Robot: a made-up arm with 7 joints.
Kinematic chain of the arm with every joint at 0, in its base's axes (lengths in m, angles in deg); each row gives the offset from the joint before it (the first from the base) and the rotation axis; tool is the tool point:
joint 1: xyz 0 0 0 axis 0 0.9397 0.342
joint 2: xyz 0 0 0 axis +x
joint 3: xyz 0 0 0 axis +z
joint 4: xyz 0.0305 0 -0.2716 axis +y
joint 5: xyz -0.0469 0 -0.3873 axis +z
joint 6: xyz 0 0 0 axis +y
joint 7: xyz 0 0 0 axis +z
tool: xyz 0 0 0
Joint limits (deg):
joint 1: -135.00..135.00
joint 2: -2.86..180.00
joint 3: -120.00..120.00
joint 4: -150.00..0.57
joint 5: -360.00..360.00
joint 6: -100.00..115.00
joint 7: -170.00..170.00
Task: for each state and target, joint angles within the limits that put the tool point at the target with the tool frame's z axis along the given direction. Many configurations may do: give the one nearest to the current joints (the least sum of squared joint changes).
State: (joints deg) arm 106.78 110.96 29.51 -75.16 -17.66 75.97 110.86
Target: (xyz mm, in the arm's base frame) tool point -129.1 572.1 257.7 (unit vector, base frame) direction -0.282 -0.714 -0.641
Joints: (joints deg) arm 135.00 74.82 77.29 -43.95 -63.73 37.40 110.86
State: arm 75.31 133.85 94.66 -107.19 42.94 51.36 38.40
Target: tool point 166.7 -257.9 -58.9 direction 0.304 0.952 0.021
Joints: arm 110.26 171.50 106.45 -140.58 43.13 -0.22 38.40
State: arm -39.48 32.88 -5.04 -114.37 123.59 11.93 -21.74
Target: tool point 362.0 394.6 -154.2 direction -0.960 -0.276 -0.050
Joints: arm 4.48 53.03 18.76 -80.22 119.40 4.95 -21.74
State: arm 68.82 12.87 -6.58 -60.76 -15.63 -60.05 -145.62
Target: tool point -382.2 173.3 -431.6 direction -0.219 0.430 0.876
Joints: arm 73.73 34.90 -18.45 -63.87 -36.00 -44.93 -145.62
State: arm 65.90 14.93 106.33 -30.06 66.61 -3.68 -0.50
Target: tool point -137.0 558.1 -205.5 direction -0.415 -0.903 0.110
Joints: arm 22.82 33.93 86.22 -60.26 93.14 29.58 -0.50
